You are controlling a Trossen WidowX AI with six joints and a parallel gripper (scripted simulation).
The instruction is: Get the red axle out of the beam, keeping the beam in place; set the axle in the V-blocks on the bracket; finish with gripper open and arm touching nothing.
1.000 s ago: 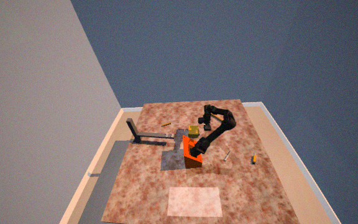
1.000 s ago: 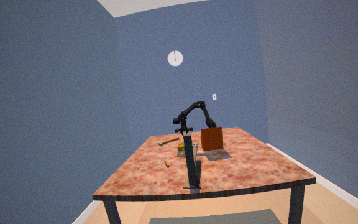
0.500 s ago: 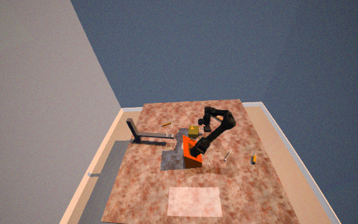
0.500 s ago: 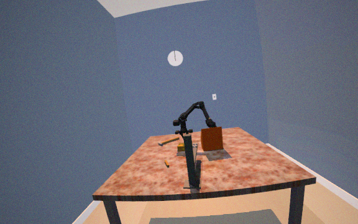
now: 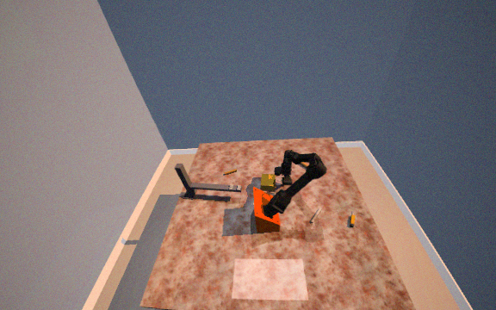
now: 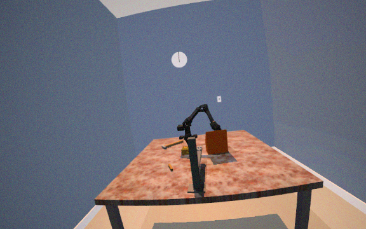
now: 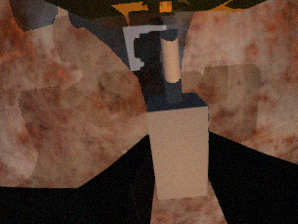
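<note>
My gripper tip is 3 cm short of the yellow beam, 12 cm to the right of it and 1 cm above it. From my gripper tip the other things lie so: grey rod 27 cm behind, 13 cm to the right, 3 cm below.
</note>
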